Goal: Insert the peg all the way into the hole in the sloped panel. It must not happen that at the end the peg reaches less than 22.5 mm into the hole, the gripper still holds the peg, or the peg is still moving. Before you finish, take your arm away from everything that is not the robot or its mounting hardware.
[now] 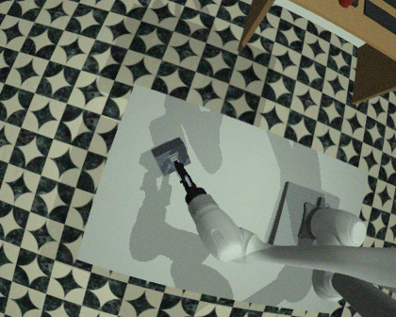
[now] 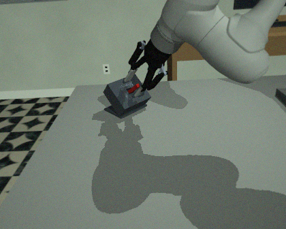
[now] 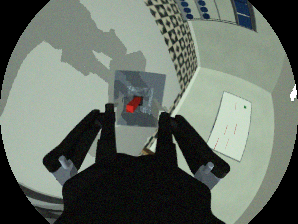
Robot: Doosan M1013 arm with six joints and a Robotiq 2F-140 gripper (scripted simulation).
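The red peg is 3 cm below my hand, 2 cm to the right of it and 1 cm ahead of it.
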